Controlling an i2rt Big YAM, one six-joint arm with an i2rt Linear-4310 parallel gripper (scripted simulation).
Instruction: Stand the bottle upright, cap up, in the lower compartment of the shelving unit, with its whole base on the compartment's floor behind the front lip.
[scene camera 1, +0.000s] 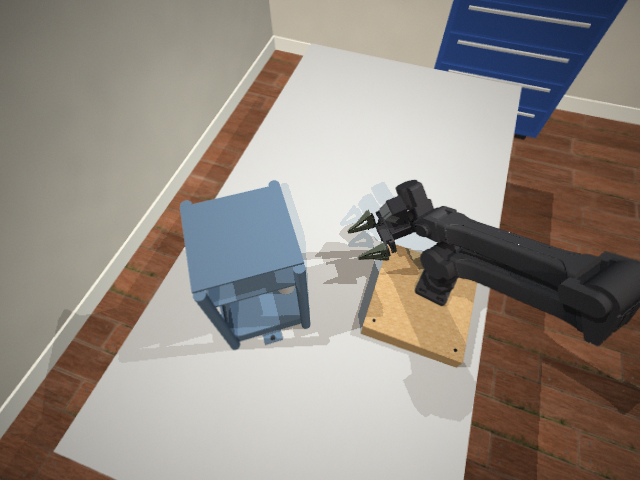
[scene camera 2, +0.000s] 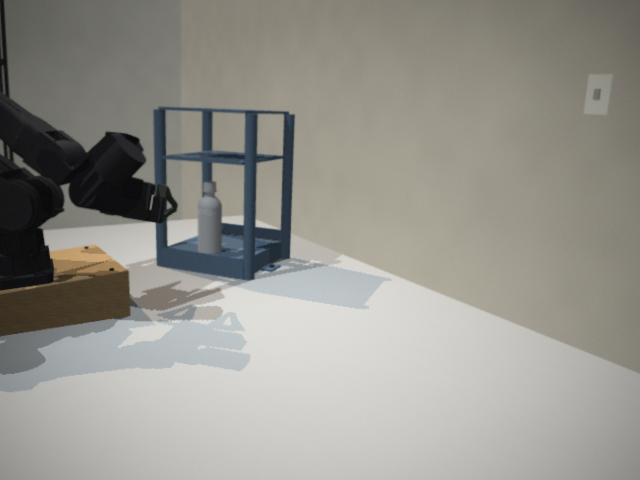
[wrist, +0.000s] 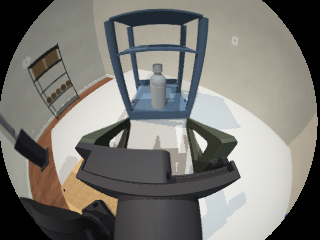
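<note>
You'd see the gripper in the pictures, and it's also there in scene camera 1 and in the wrist view. The pictures show a grey bottle too, and there's a shelving unit as well.
</note>
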